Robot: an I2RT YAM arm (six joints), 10 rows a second.
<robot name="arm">
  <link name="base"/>
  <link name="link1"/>
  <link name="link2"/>
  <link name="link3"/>
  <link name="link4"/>
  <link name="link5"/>
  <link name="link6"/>
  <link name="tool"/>
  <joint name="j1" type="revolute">
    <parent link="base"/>
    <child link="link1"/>
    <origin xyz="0 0 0.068" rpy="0 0 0"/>
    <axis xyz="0 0 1"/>
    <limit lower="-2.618" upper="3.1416"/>
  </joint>
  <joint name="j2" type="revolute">
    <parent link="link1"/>
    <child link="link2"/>
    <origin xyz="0.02 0.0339 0.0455" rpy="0 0 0"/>
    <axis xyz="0 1 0"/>
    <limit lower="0" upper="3.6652"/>
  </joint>
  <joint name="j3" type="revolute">
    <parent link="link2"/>
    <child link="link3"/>
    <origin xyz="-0.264 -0.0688 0" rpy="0 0 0"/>
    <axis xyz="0 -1 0"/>
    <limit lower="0" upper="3.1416"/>
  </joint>
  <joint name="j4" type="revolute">
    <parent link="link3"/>
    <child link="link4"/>
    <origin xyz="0.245 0.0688 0.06" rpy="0 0 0"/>
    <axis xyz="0 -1 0"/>
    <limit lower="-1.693" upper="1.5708"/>
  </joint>
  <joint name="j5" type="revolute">
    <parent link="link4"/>
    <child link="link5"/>
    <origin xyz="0.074 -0.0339 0.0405" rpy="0 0 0"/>
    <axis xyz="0 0 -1"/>
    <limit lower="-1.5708" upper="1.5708"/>
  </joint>
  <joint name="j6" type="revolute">
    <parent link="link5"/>
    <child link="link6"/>
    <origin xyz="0.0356 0 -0.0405" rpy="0 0 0"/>
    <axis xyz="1 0 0"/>
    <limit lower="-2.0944" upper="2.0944"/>
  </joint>
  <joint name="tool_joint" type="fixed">
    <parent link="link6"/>
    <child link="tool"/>
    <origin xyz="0 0 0" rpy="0 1.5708 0"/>
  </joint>
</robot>
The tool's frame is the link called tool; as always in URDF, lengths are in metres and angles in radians.
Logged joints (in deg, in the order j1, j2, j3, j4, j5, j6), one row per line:
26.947, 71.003, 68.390, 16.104, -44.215, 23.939
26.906, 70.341, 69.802, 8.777, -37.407, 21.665
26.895, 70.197, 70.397, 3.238, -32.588, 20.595
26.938, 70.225, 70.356, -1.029, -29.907, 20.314
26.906, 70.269, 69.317, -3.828, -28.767, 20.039
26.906, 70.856, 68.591, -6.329, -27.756, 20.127
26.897, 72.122, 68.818, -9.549, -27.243, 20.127
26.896, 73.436, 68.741, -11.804, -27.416, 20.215
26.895, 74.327, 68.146, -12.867, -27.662, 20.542
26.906, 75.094, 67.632, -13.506, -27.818, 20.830
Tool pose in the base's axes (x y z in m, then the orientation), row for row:
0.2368, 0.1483, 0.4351, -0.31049, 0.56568, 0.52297, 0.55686
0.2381, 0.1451, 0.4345, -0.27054, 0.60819, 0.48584, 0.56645
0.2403, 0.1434, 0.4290, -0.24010, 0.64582, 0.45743, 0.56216
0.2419, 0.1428, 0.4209, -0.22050, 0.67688, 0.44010, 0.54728
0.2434, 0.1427, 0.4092, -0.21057, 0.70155, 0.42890, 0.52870
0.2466, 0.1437, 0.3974, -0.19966, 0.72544, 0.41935, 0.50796
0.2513, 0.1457, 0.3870, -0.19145, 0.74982, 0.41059, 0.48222
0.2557, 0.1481, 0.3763, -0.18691, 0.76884, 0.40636, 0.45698
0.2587, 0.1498, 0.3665, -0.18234, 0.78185, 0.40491, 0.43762
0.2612, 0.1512, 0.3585, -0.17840, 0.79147, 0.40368, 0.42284
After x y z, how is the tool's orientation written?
As a quaternion, x y z w.
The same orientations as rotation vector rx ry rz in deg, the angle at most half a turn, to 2 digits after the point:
-41.99, 76.50, 70.72
-36.44, 81.91, 65.44
-32.40, 87.14, 61.72
-29.94, 91.91, 59.76
-28.82, 96.01, 58.70
-27.57, 100.17, 57.91
-26.74, 104.71, 57.34
-26.40, 108.58, 57.39
-25.98, 111.38, 57.68
-25.59, 113.52, 57.90

